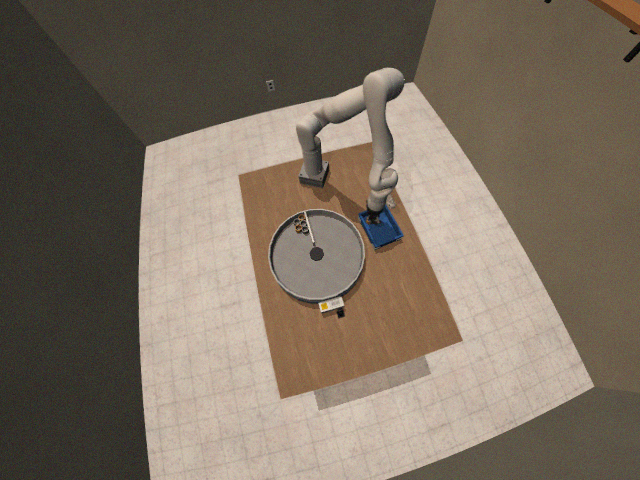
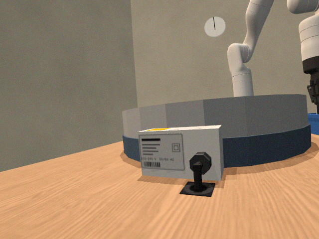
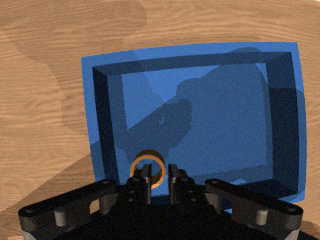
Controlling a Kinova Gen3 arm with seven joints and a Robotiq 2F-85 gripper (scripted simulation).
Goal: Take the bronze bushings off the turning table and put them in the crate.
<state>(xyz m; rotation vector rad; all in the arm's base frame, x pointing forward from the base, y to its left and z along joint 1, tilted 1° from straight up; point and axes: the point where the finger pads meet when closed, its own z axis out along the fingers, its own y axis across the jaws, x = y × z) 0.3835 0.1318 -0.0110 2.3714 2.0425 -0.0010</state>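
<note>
Now: hand 4 cm short of the blue crate, 3 cm to the right of it and 3 cm above it. The rest, counted from my hand: turning table: 7 cm ahead, 31 cm to the right.
</note>
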